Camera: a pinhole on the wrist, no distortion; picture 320 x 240 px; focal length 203.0 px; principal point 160.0 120.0 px. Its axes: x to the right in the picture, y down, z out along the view. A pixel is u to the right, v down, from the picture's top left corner.
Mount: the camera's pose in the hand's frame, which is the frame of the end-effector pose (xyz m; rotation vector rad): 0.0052 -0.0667 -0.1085 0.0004 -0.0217 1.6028
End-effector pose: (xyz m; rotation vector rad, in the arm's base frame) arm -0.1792 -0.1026 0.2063 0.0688 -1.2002 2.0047
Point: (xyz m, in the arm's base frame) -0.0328 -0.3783 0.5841
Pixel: 66.9 168.0
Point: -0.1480 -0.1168 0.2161
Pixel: 240.9 170.0
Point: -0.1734 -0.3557 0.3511
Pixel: 175.5 169.7
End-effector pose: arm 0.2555 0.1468 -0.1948 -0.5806 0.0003 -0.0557
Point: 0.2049 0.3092 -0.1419
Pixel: 309.2 166.4
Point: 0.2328 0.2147 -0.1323
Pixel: 254.5 145.7
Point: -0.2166 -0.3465 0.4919
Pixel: outside the picture
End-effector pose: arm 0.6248 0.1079 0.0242 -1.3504 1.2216 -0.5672
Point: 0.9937 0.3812 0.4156
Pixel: 14.4 229.1
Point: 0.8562 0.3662 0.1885
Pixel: 112.3 227.8
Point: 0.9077 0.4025 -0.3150
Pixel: 293.5 135.3
